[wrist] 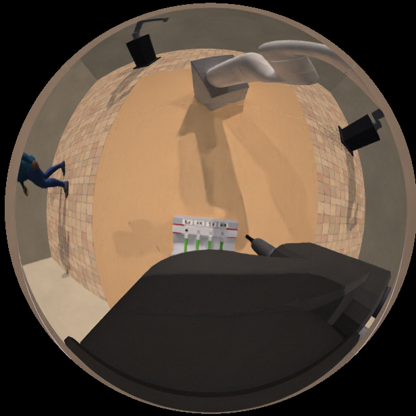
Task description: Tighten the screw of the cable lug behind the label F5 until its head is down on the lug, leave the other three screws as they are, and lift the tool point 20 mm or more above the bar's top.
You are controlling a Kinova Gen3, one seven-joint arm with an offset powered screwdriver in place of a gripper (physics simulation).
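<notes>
The bar [229, 231], grey-white with red lines, lies on the table in the lower middle of the wrist view. Four small white labels stand along its far edge, upside down in this view; the leftmost label [187, 222] appears to read F5. At this label a small dark screw [186, 230] shows above a green cable [186, 244]. Whether its head touches the lug is too small to tell. The other three positions also have green cables. My screwdriver [247, 237] has its dark tip to the right of the bar, apart from it in the view; its height is unclear. It has no fingers.
My black tool housing [215, 320] fills the lower view and hides the bar's near side. The arm's grey base block [215, 95] stands at the far end of the wooden table [145, 165]. Black pedestals stand at upper left and right; a person is at far left.
</notes>
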